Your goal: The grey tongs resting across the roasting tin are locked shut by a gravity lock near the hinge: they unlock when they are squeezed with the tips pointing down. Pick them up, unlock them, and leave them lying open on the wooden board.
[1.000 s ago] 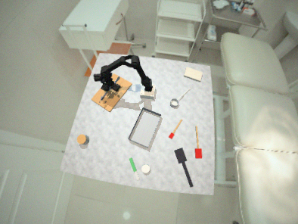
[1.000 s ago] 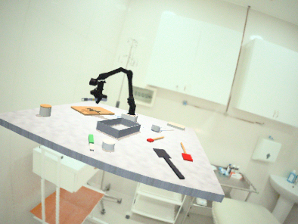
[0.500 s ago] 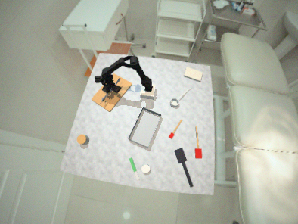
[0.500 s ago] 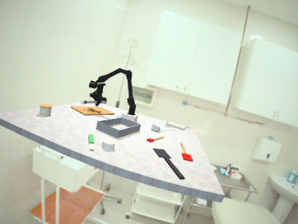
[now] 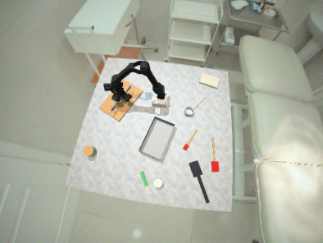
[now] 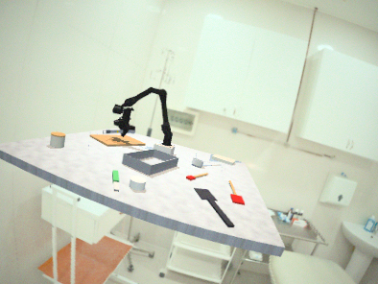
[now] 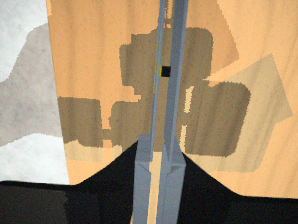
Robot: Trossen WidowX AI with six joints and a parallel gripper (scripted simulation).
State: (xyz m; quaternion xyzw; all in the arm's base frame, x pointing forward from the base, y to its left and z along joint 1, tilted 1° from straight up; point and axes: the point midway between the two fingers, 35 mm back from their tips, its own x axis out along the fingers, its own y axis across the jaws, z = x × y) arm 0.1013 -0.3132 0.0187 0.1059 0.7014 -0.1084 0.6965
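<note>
The wooden board lies 10 mm behind my gripper tip, 40 mm to the right of it and 40 mm below it. The rest, counted from my gripper tip: orange-topped can 510 mm ahead, 100 mm to the right, 10 mm below; roasting tin 260 mm ahead, 380 mm to the left, 20 mm below; white puck 580 mm ahead, 470 mm to the left, 30 mm below.
</note>
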